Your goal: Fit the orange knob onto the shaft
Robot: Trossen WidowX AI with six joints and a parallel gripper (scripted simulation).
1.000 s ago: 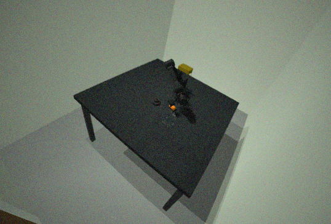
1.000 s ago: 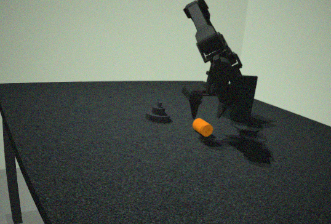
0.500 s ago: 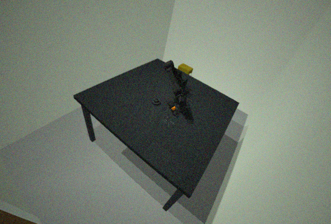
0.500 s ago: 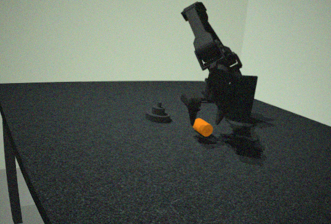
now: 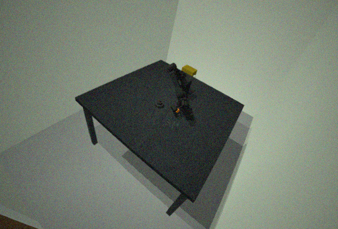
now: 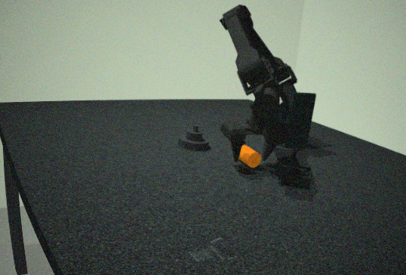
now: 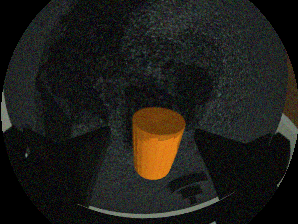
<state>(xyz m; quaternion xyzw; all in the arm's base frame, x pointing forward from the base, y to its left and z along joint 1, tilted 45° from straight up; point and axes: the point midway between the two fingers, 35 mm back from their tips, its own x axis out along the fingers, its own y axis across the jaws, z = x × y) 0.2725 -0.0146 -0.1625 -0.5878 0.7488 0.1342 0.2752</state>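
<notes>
The round dark pedestal is 5 cm ahead of my gripper tip, 18 cm to the right of it and 2 cm above it. Also, from my gripper tip: orange knob 1 cm to the right, 1 cm above.
</notes>
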